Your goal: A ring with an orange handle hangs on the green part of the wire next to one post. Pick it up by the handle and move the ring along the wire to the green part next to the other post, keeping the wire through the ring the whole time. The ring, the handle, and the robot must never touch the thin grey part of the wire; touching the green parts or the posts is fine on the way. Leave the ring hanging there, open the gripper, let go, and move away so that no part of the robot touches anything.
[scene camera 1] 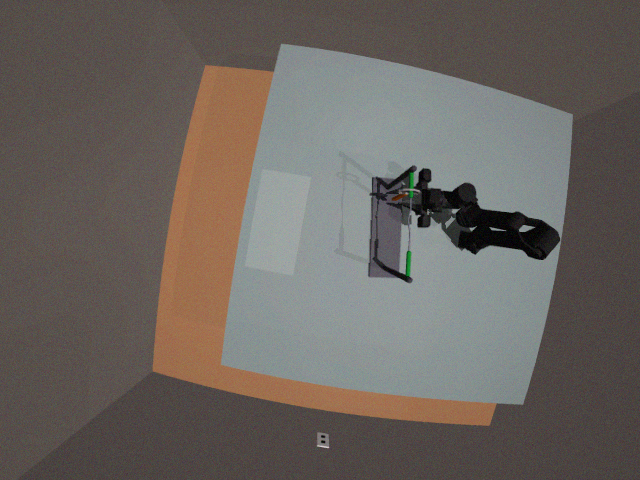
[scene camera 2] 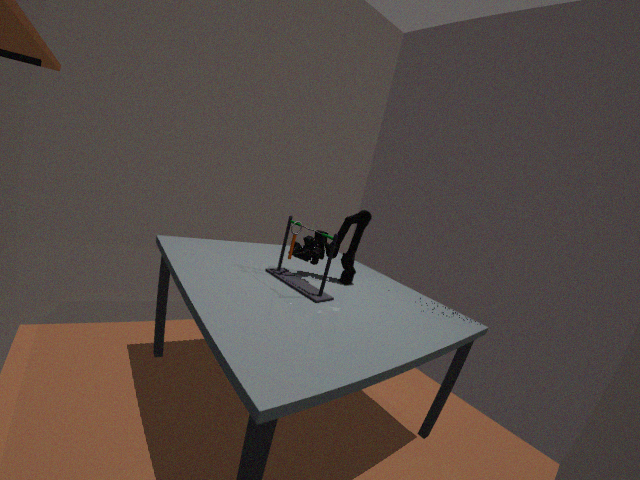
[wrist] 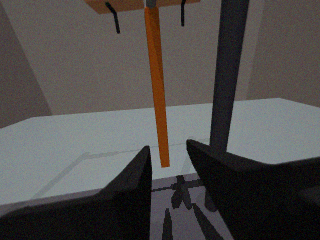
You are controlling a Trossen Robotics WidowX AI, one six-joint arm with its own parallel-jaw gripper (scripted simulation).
Labels:
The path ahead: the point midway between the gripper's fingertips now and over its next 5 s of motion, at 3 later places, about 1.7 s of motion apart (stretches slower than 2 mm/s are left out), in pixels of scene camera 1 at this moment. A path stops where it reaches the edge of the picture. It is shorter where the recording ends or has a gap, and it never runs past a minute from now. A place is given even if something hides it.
My gripper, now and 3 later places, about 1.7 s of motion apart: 398,197; 388,197; 388,207; 386,224

